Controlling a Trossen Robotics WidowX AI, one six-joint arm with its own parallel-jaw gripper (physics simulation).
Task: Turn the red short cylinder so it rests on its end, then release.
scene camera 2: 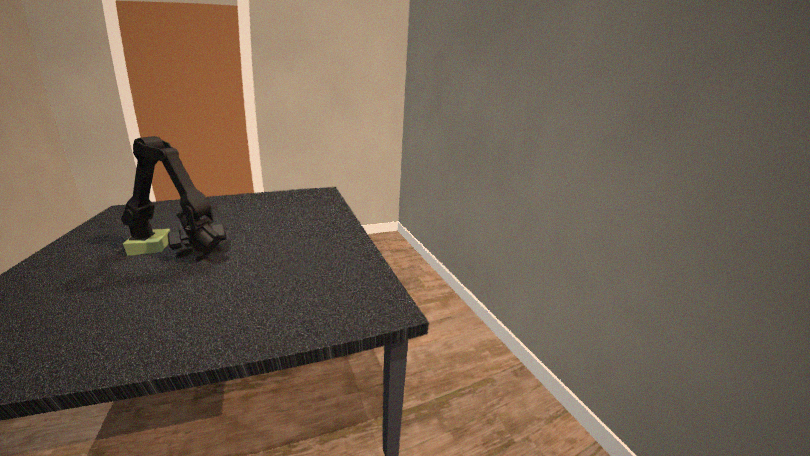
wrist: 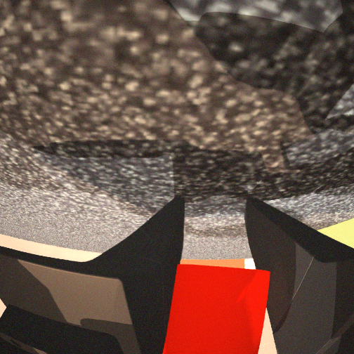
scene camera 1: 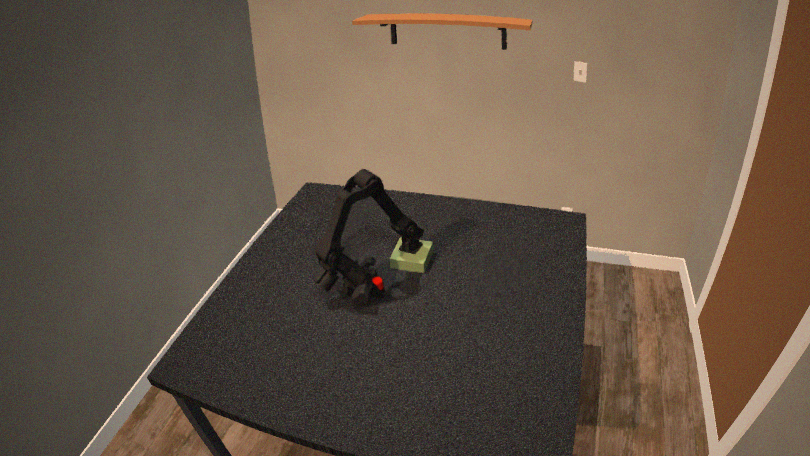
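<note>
The red short cylinder [scene camera 1: 378, 282] [wrist: 217, 310] is between the fingers. In the wrist view it fills the gap between them at the bottom. In scene camera 1 its red top shows, and it looks close to upright, low over the table. My gripper [scene camera 1: 378, 287] [wrist: 215, 206] is shut on the red cylinder and reaches nearly level, close above the table top. The cylinder does not show in scene camera 2, where the arm hides it. Whether its lower end touches the table cannot be told.
The dark table [scene camera 1: 453, 351] [scene camera 2: 283, 294] carries a green block [scene camera 1: 409, 264] [scene camera 2: 146, 245] [wrist: 345, 232] under the arm's base, close beside the gripper. An orange shelf [scene camera 1: 442, 21] hangs on the wall behind, well above the table.
</note>
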